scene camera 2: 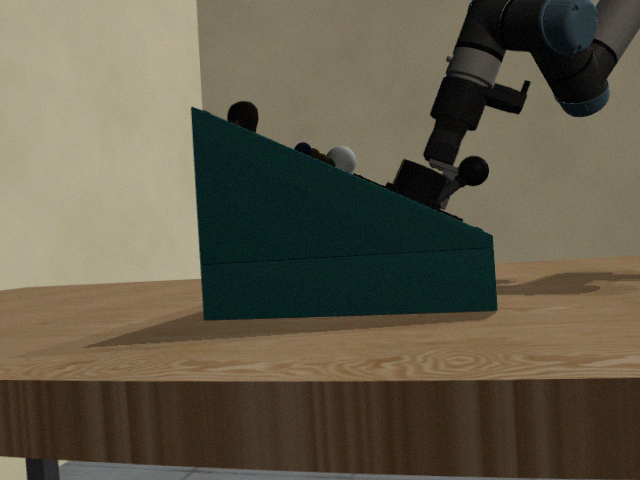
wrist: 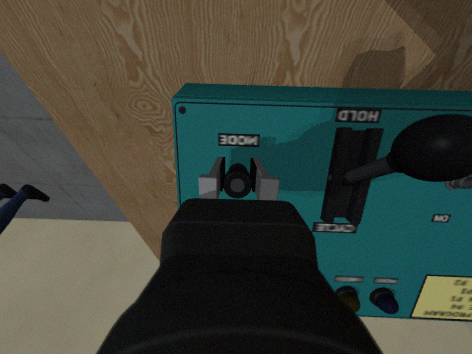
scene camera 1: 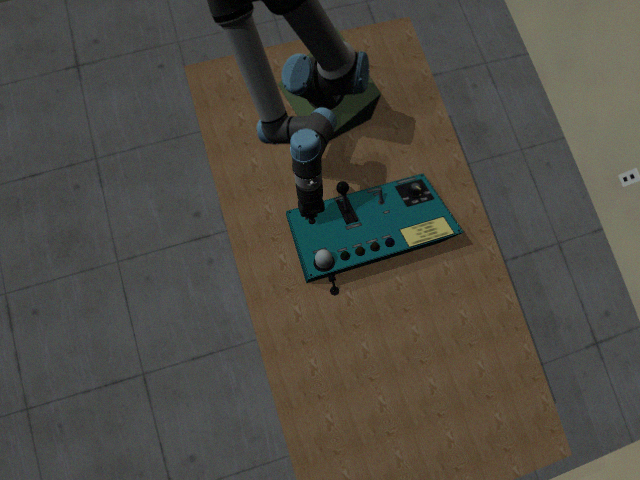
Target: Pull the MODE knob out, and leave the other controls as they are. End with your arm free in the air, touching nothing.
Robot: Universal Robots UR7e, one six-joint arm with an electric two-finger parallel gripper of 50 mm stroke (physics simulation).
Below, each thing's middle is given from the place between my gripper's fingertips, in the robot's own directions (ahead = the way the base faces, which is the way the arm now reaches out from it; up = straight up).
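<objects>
The mode knob [wrist: 237,184] is 1 cm ahead of my hand. The teal control panel [wrist: 387,246] sits 8 cm ahead of my hand and 19 cm to the left of it, while the cycle lever [scene camera 2: 473,171] is 3 cm behind my hand, 12 cm to the left of it and 2 cm above it. As for the program dial [scene camera 2: 421,183], I find it 36 cm to the left of my hand and 1 cm behind it.
</objects>
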